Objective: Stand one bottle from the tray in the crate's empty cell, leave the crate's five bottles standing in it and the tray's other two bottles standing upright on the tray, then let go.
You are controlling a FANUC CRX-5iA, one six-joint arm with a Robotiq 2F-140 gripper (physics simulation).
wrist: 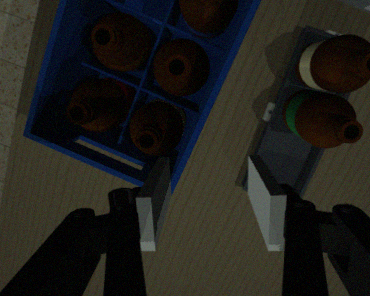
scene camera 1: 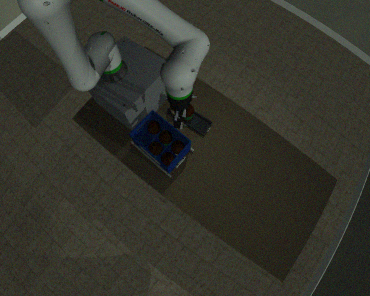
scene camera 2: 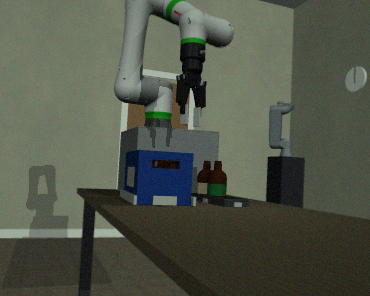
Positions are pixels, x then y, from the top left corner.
Labels:
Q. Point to a green-label bottle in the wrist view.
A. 181,66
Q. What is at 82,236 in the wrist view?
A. My gripper.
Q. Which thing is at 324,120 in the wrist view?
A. A green-label bottle.

